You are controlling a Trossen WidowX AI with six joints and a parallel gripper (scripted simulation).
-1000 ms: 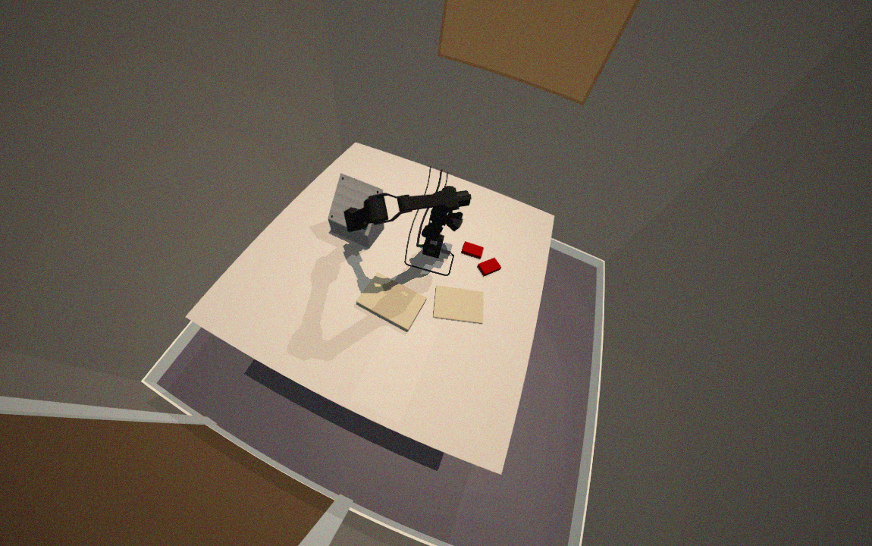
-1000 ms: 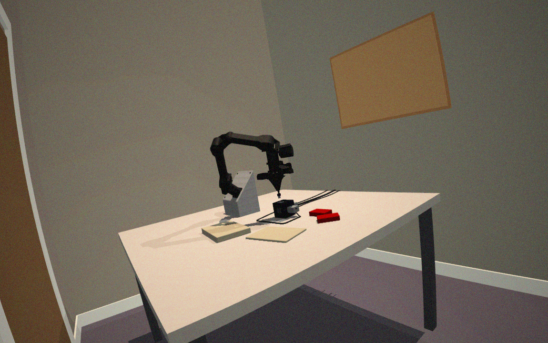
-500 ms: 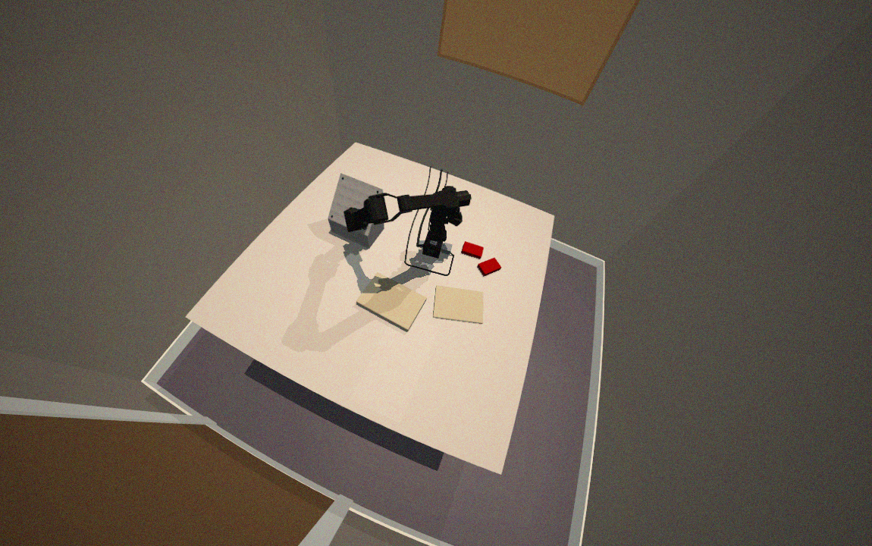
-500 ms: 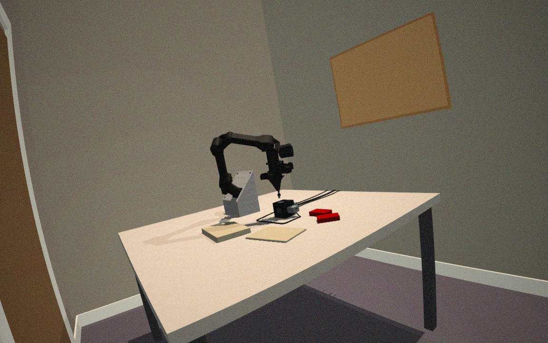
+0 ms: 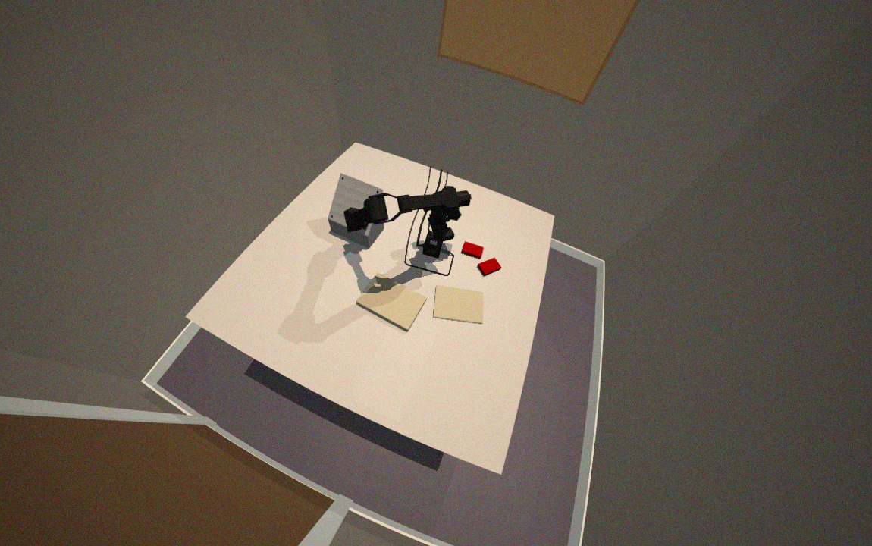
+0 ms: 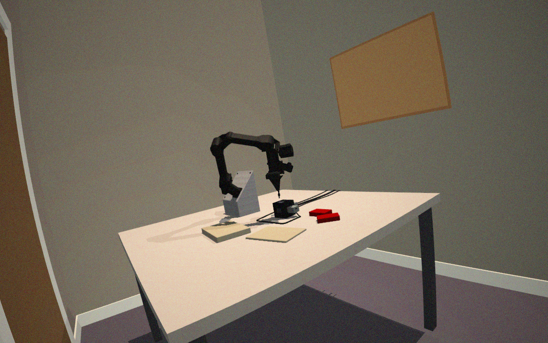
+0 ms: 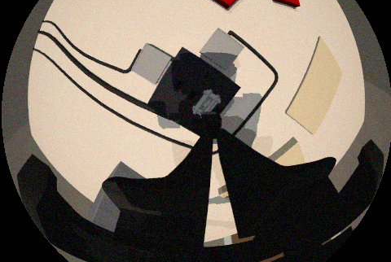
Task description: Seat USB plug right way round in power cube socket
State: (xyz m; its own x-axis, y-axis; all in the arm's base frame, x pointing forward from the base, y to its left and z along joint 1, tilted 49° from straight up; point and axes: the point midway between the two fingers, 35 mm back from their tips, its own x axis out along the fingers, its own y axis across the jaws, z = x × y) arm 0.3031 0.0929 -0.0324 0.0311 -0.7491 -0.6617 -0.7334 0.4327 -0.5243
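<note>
The USB plug is 2 cm below my gripper tip. Round my gripper tip: grey socket (7 cm below).
</note>
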